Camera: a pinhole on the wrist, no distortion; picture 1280 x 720 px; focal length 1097.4 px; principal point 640.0 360.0 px. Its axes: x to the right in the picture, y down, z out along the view. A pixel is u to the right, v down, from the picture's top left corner.
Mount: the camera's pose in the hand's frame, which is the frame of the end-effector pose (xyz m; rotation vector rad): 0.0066 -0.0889 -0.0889 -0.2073 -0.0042 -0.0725
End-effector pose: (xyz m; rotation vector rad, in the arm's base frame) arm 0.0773 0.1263 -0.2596 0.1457 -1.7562 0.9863
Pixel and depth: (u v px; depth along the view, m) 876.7 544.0 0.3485
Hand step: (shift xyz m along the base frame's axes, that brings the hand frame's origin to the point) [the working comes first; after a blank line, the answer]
In the camera's frame: 0.0752 0.0584 0.3485

-0.2320 -0.1096 0.0317
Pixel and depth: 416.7 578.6 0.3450
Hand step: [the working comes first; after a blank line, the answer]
In the camera's frame: -0.0702 0.0687 0.3450

-0.1757 -0.1424 -0.0987
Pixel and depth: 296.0 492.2 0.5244
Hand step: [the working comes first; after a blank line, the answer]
In the camera's frame: -0.1644 0.0632 0.5244

-0.2847 -0.2687 -0.2138
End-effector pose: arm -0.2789 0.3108 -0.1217 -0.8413 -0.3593 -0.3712
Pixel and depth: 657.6 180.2 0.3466
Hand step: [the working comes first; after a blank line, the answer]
In the camera's frame: 0.0056 -0.0568 0.3466

-0.0671 0.1560 0.2128
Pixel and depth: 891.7 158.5 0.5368
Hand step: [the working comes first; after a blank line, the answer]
In the camera's frame: 0.1231 -0.0986 0.5368

-0.0022 0.2813 0.3912
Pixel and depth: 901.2 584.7 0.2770
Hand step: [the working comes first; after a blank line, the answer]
In the camera's frame: 0.0659 0.0567 0.2770

0.0490 0.1303 0.1277
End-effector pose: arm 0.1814 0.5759 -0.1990 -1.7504 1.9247 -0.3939
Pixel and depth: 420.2 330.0 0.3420
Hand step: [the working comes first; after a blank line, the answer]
In the camera's frame: -0.0685 -0.0093 0.3420

0.1560 0.0870 -0.1826
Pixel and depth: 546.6 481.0 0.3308
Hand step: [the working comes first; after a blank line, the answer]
In the camera's frame: -0.0282 0.0365 0.3308

0.1101 0.0469 -0.1944
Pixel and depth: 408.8 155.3 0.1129
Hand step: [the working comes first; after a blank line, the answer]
In the camera's frame: -0.0238 -0.0211 0.1129

0.0856 0.0101 0.0266
